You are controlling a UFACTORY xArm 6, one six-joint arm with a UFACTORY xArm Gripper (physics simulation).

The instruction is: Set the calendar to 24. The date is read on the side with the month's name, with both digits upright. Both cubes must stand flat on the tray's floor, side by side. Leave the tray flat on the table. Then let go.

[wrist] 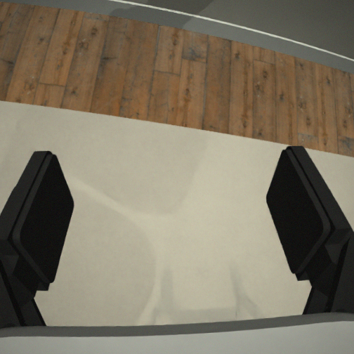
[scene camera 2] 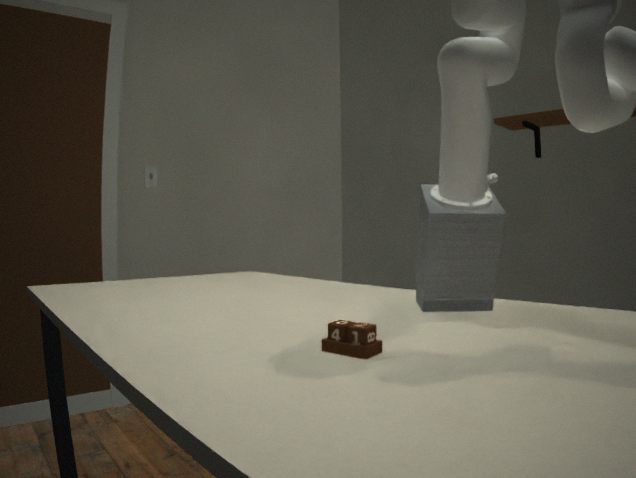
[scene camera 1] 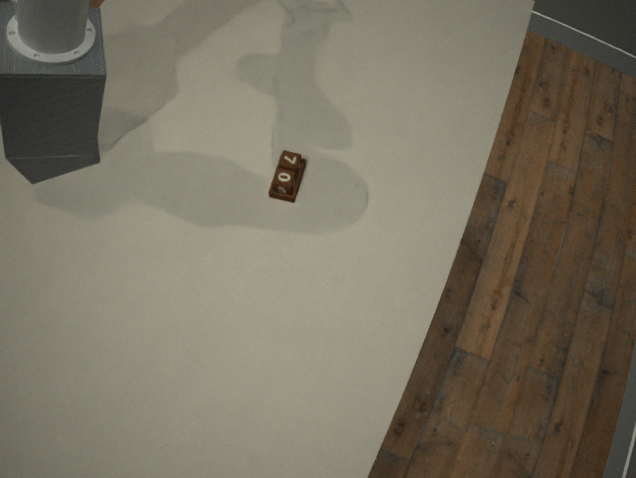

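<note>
A small brown tray [scene camera 1: 281, 196] [scene camera 2: 344, 350] rests flat on the table. Two brown cubes sit side by side in it, and look level. One cube [scene camera 1: 284, 177] [scene camera 2: 337, 333] has a 0 on top and an upright 4 towards scene camera 2; another digit on its end is too blurred to read. The other cube [scene camera 1: 290, 159] [scene camera 2: 361, 334] has a 7 on top, an upright 1 towards scene camera 2 and a sideways-looking 8 on its end. No month's name is readable. My gripper [wrist: 170, 174] is wide open and empty, above the table and away from the tray.
The table [scene camera 1: 231, 318] [scene camera 2: 437, 426] [wrist: 220, 200] has its edge beside the wooden floor [scene camera 1: 514, 308] [wrist: 175, 90]. The arm's grey pedestal [scene camera 1: 51, 115] [scene camera 2: 457, 256] stands behind the tray in the scene camera 2 view. A wall shelf [scene camera 2: 544, 119] is farther back.
</note>
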